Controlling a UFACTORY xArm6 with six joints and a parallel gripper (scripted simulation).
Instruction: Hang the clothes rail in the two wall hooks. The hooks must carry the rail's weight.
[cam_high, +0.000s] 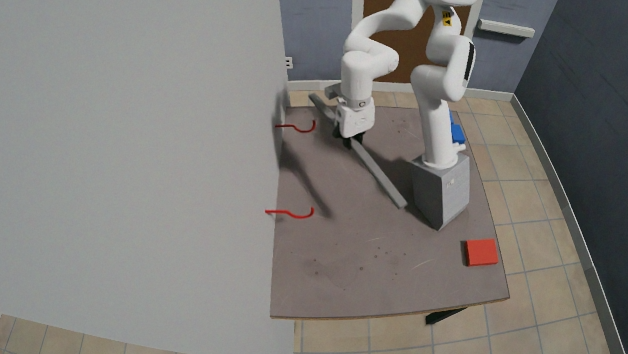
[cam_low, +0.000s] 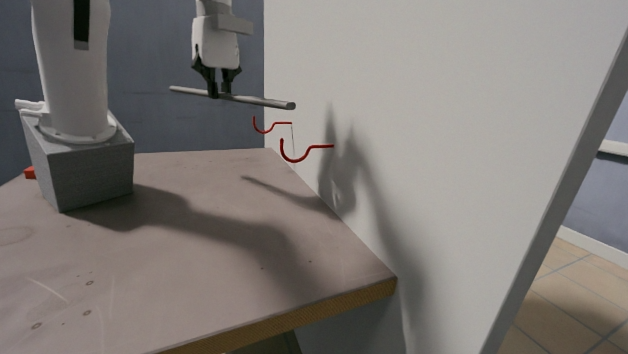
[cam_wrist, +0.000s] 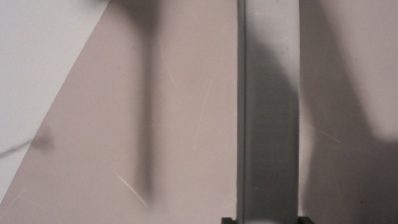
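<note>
Right now the clothes rail is 10 mm below my hand. The rest, counted from my hand: blue object (530 mm behind, 260 mm below, 170 mm to the right); white wall panel (270 mm ahead, 150 mm above, 50 mm to the right); red block (410 mm behind, 350 mm to the left, 270 mm below).
</note>
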